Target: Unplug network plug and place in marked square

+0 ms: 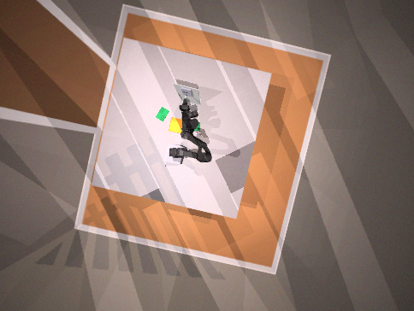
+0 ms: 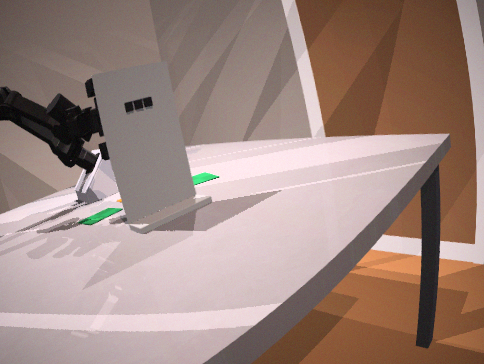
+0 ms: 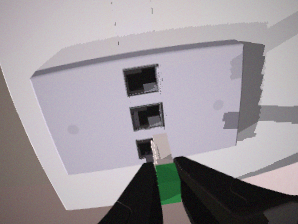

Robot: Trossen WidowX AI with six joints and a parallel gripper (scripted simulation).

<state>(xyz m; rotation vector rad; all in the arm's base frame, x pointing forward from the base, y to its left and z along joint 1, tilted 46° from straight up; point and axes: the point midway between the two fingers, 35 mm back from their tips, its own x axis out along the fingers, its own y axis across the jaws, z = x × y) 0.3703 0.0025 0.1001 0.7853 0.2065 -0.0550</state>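
Right now my gripper tip is 220 mm above the orange square, 160 mm past it and 80 mm to the right of it. The rest, counted from my gripper tip: network plug (right at my gripper tip); grey upright panel (90 mm below, 60 mm ahead, 10 mm to the right).
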